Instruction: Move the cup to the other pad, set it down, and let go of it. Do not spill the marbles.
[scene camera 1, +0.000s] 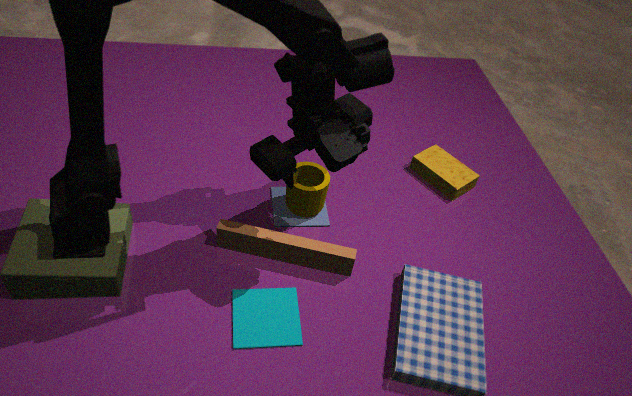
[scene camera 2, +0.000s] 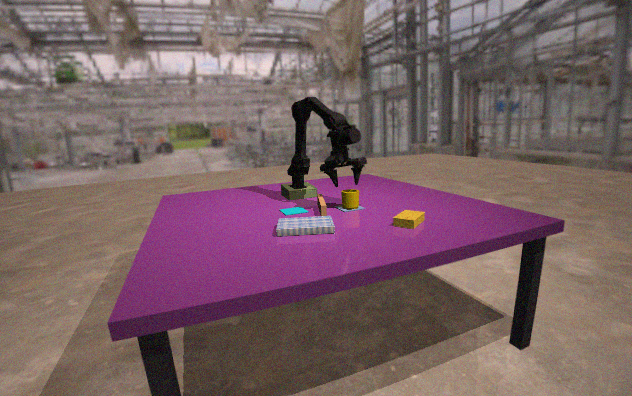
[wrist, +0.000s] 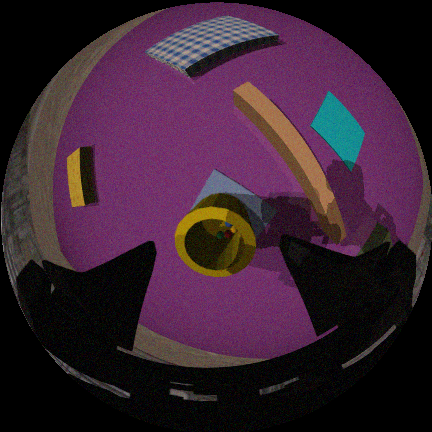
Labels:
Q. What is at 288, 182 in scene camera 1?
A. The gripper.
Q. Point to the gripper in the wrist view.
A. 218, 245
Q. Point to a wooden bar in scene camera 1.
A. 285, 247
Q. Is the gripper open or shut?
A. Open.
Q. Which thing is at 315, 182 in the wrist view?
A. A wooden bar.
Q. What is the gripper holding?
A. Nothing.

